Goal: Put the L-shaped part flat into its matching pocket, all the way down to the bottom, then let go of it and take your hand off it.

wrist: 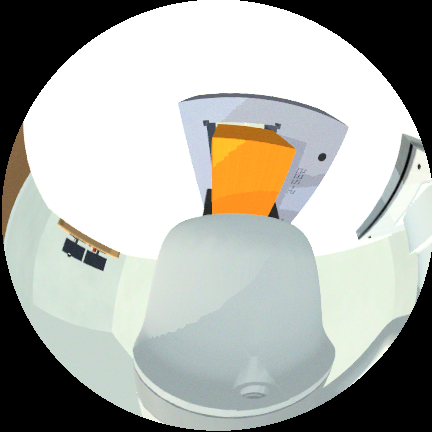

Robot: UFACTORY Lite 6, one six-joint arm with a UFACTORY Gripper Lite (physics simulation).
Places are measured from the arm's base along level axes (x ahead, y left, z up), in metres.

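Where they show: end effector, tool point: (238, 213).
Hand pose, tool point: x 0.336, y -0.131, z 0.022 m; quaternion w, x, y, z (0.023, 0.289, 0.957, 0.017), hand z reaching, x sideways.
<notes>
Things, the pixels of their centre, and the offset from my tool point. "spot": a spot on its surface instead.
- orange L-shaped part, body centre: (255, 215) dx -0.005, dy +0.020, dz -0.009 m
- grey plate, surface spot: (322, 137) spot: dx -0.059, dy -0.015, dz -0.025 m
The orange L-shaped part (247, 175) shows as a block with a bright face and a darker far face; its L outline cannot be made out. My gripper (241, 206) is shut on it, with a dark finger against each side. The part is over the pocket in the grey plate (322, 137) and covers most of that pocket. Dark pocket edges and a thin pale strip show around its far end. The part's right far corner overlaps the plate's face in this view. Its underside and the pocket bottom are hidden, so the remaining height cannot be read.
The grey plate has a dark round hole and small printed marks at its right. A pale device with a black slot (395, 190) stands at the far right. A wooden strip (90, 239) and two dark panels (84, 254) show at the left. The gripper's grey body fills the lower middle.
</notes>
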